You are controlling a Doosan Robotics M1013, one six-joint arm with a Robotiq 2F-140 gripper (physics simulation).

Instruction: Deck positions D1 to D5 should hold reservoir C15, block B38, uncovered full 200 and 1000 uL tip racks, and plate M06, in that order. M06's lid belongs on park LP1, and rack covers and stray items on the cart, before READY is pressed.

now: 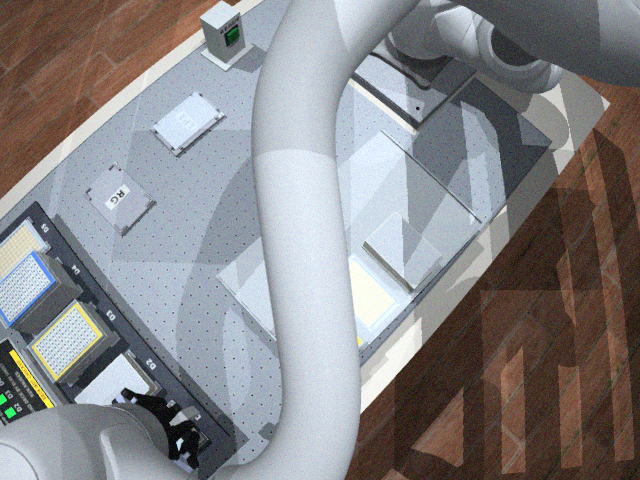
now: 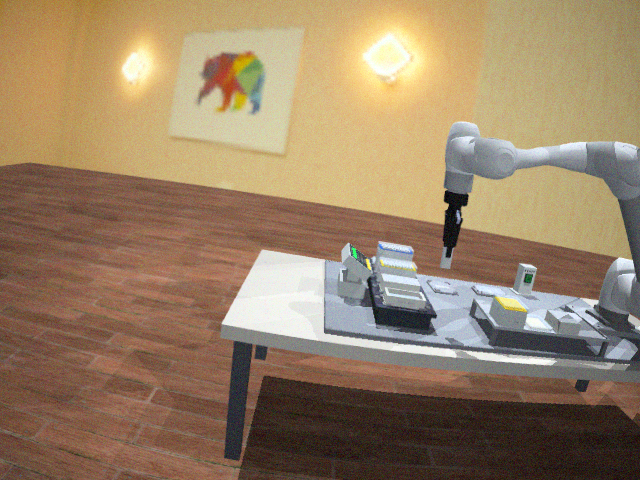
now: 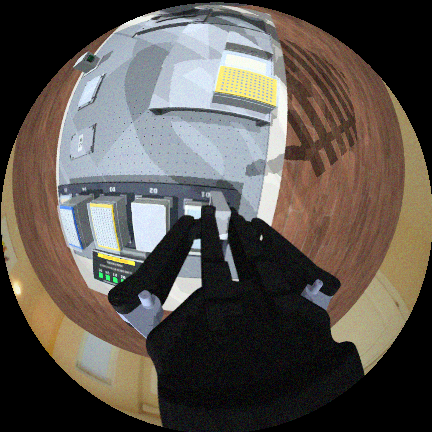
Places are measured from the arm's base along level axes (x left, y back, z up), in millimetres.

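Pixels of known places: gripper, between the fingertips: [image 1: 189, 415] [image 2: 444, 267] [image 3: 214, 201]; arm's base, origin of its link: [image 1: 414, 50] [image 2: 609, 320].
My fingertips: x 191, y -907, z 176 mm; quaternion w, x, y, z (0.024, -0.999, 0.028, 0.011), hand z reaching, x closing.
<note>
Ahead of a thing's pixels: the offset from my fingertips to its top centre. "spot": to the spot under its first point.
My gripper [image 1: 187, 417] [image 2: 446, 258] [image 3: 214, 201] is shut and empty, high above the D1 end of the deck. The D1 reservoir @(dx -19, dy -104, dz -104 mm) [image 2: 404, 298] [image 3: 194, 241] is partly hidden by the fingers. A plain pale block @(dx -143, dy -93, dz -94 mm) [image 1: 116, 378] [image 2: 399, 282] [image 3: 150, 225] sits at D2. A yellow-edged tip rack @(dx -266, dy -82, dz -65 mm) [image 1: 67, 341] [image 3: 105, 226] is at D3 and a blue-edged one @(dx -390, dy -71, dz -32 mm) [image 1: 26, 289] [image 3: 71, 226] at D4, both uncovered. A cream-welled plate @(dx -513, dy -60, dz -122 mm) [image 1: 24, 241] is at D5, partly hidden. A clear lid @(dx -468, dy +405, dz -176 mm) [image 1: 187, 121] [image 3: 91, 90] appears to lie on LP1.
The cart @(dx +13, dy +401, dz -128 mm) [image 1: 382, 175] [image 3: 185, 85] holds a yellow-topped box @(dx +63, dy +233, dz -64 mm) [image 2: 510, 304] [image 3: 245, 87], a cream-topped item @(dx +74, dy +340, dz -118 mm) [image 1: 369, 297] and a grey-white cover @(dx +86, dy +448, dz -92 mm) [image 1: 400, 248]. The READY box @(dx -546, dy +615, dz -64 mm) [image 1: 222, 33] [image 2: 525, 279] stands at the table edge. The RG spot @(spot: dx -452, dy +175, dz -186 mm) [image 1: 118, 198] and a display with green marks @(spot: dx -283, dy -205, dz -76 mm) [image 3: 112, 265] flank the deck.
</note>
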